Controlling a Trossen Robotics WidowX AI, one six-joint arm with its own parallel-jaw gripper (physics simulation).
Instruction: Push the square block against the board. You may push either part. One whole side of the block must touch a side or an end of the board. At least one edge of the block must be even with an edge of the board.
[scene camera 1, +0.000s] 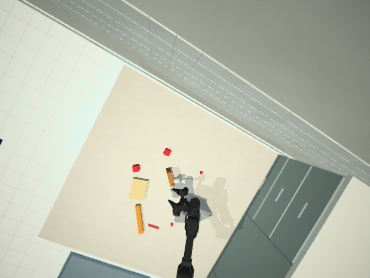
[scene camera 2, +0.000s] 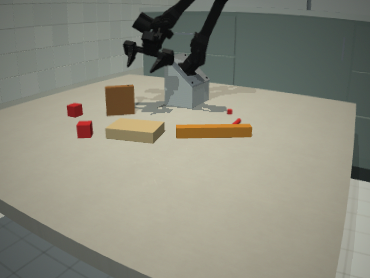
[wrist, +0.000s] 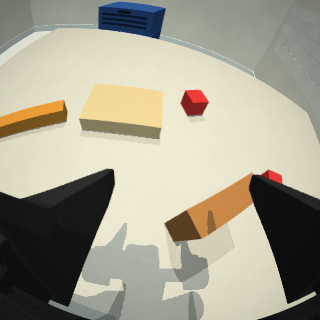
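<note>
A pale yellow flat block, nearly square, lies on the table. A long orange bar lies beyond one side of it, with a gap between them. A brown squarish block stands upright on a narrow side, apart from both. Which pieces the task calls block and board is not certain. My gripper is open and empty, above the table near the brown block; its right finger covers a little of the block's far end in the wrist view.
One red cube lies near the pale block. Another red cube lies beyond the brown block. A small red rod lies near the orange bar. A blue cabinet stands beyond the table.
</note>
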